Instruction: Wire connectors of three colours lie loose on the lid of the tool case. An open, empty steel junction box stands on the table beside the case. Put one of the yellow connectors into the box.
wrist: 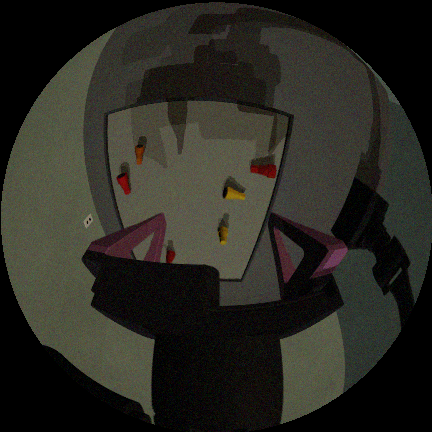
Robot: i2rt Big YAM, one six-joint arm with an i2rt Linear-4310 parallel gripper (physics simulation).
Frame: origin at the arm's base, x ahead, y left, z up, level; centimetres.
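Seen in the pictures: gripper, between the fingertips: (216, 218); arm's base, origin of its link: (369, 228).
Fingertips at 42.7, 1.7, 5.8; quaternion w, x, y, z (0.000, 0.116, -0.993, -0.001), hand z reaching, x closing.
Offsets run from my fingertips to a thing's top centre, as dx, dy, dz. "spot": to the spot under its first point. Level surfaces: height alone.
A yellow connector @(-1.9, -0.4, -3.8) (234, 193) lies on its side on the pale lid @(+3.7, +4.7, -4.9) (185, 200), right of centre. A second yellow connector @(-2.1, +5.5, -2.8) (223, 234) lies below it in the wrist view, pointing another way. Red connectors lie near the right edge @(spot: -4.2, -4.2, -4.1) (264, 170), near the left edge @(spot: +11.4, +0.6, -4.2) (124, 184) and low beside the left finger (171, 256), the last partly hidden by the gripper. An orange connector @(+9.6, -3.2, -4.1) (139, 154) lies at the upper left. My gripper (216, 218) is open and empty above the lid, its pink fingers wide apart. The steel junction box does not show.
The lid has a thin dark rim and is surrounded by the dark grey table top @(dz -13.9) (320, 125). Shadows of the arm fall across the table and the lid's upper part. Black arm parts (360, 215) show at the right. A small white socket plate (88, 220) shows at the left.
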